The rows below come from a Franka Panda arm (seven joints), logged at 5 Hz.
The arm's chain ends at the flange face. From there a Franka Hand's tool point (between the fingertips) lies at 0.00 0.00 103.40 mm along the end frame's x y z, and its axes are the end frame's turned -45 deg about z.
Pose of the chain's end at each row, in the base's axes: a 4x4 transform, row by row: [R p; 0 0 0 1], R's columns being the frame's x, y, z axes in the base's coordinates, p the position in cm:
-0.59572 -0.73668 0.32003 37.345; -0.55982 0.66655 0.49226 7.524; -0.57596 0.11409 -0.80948 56.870; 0 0 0 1
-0.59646 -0.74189 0.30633 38.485; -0.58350 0.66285 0.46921 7.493; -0.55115 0.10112 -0.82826 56.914; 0 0 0 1
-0.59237 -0.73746 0.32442 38.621; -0.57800 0.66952 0.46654 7.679; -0.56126 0.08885 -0.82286 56.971; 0 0 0 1
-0.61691 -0.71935 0.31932 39.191; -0.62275 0.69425 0.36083 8.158; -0.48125 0.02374 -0.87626 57.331; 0 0 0 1
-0.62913 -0.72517 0.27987 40.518; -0.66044 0.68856 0.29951 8.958; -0.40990 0.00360 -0.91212 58.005; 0 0 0 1
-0.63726 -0.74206 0.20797 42.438; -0.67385 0.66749 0.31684 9.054; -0.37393 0.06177 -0.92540 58.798; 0 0 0 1
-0.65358 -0.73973 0.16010 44.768; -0.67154 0.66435 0.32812 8.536; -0.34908 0.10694 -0.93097 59.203; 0 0 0 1
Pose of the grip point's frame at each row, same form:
0.09967 -0.94215 0.32003 40.654; -0.86717 0.07547 0.49226 12.614; -0.48794 -0.32659 -0.80948 48.500; 0 0 0 1
0.10283 -0.94636 0.30633 41.652; -0.88130 0.05611 0.46921 12.345; -0.46122 -0.31822 -0.82826 48.350; 0 0 0 1
0.10259 -0.94033 0.32442 41.976; -0.88213 0.06471 0.46654 12.503; -0.45970 -0.33404 -0.82286 48.463; 0 0 0 1
0.07244 -0.94488 0.31932 42.493; -0.93126 0.05056 0.36083 11.889; -0.35708 -0.32351 -0.87626 48.270; 0 0 0 1
0.06791 -0.95763 0.27987 43.412; -0.95389 0.01988 0.29951 12.055; -0.29239 -0.28730 -0.91212 48.574; 0 0 0 1
0.07410 -0.97533 0.20797 44.588; -0.94847 -0.00450 0.31684 12.330; -0.30809 -0.22073 -0.92540 49.229; 0 0 0 1
0.06092 -0.98522 0.16010 46.423; -0.94462 -0.00508 0.32812 11.929; -0.32245 -0.17122 -0.93097 49.577; 0 0 0 1

